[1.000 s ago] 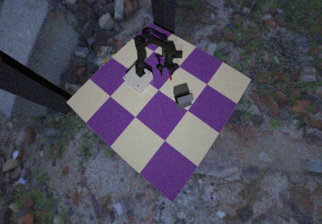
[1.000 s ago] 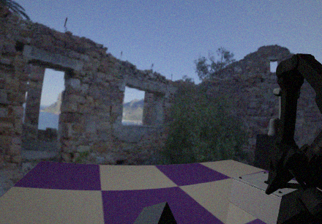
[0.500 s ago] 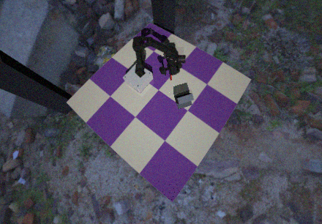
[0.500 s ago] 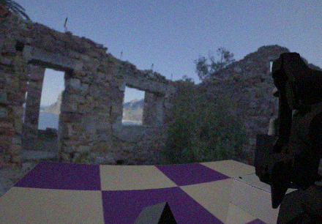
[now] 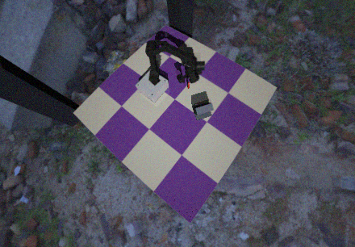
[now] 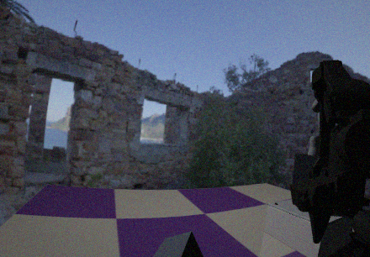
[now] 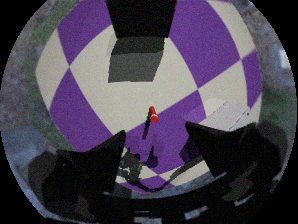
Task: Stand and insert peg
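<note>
The red peg lies 60 mm below my gripper tip. Also, from my gripper tip: sloped grey panel 230 mm ahead, 80 mm to the right, 50 mm below.
</note>
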